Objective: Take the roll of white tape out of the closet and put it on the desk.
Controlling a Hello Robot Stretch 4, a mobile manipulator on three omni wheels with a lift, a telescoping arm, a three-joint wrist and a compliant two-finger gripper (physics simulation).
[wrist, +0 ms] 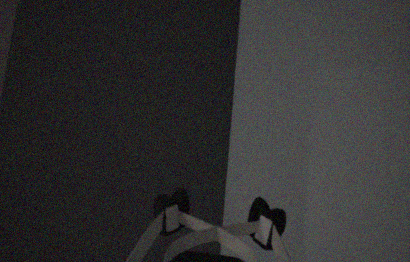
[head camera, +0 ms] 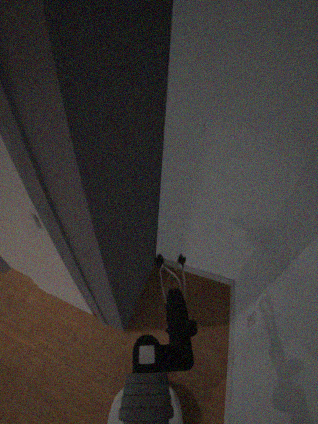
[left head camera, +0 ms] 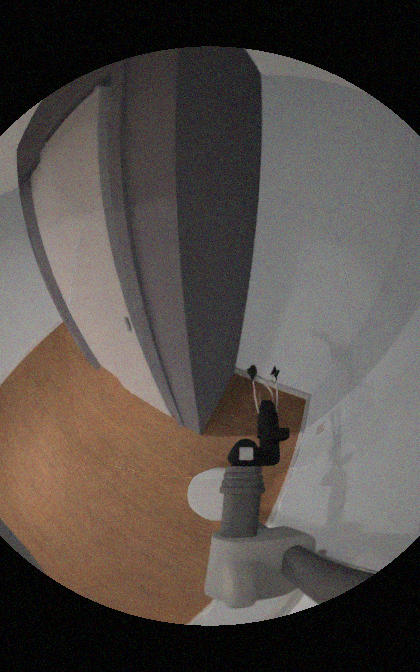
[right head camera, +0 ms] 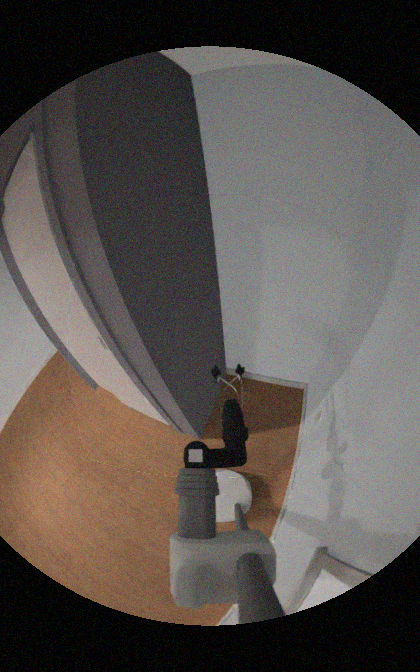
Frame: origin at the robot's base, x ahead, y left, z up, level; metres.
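Where they show: gripper, fingertip midpoint: (wrist: 219,208) (head camera: 169,254).
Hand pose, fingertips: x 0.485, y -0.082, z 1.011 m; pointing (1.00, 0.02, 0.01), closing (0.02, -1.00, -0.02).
Observation:
After its pixels a point has its place.
The closet (head camera: 110,125) @[x 0.643, y 0.121, z 1.420 m] (left head camera: 217,200) (right head camera: 150,200) (wrist: 120,100) @[x 0.661, y 0.114, z 1.142 m] is a tall dark grey cabinet on the left, with its side panel facing my arm. Its pale front door (head camera: 35,235) @[x 0.655, y 0.558, z 0.918 m] (left head camera: 75,225) (right head camera: 45,260) shows at the left with a small handle. My gripper (head camera: 170,260) @[x 0.485, y -0.082, z 1.011 m] (left head camera: 263,372) (right head camera: 228,371) (wrist: 219,208) @[x 0.485, y -0.082, z 1.011 m] is open and empty, its fingertips apart, in front of the closet's side panel and the wall beside it. The roll of white tape and the desk do not show in these views.
A pale wall (head camera: 240,125) @[x 1.028, y -0.474, z 1.382 m] (left head camera: 325,225) (right head camera: 280,200) (wrist: 320,125) @[x 1.069, y -0.368, z 1.182 m] stands right of the closet and meets another wall (left head camera: 370,450) (right head camera: 370,450) close on my arm's right. Wooden floor (head camera: 50,360) @[x 0.297, y 0.697, z -0.028 m] (left head camera: 125,500) (right head camera: 100,500) lies below and to the left. A window frame (right head camera: 312,570) shows at lower right.

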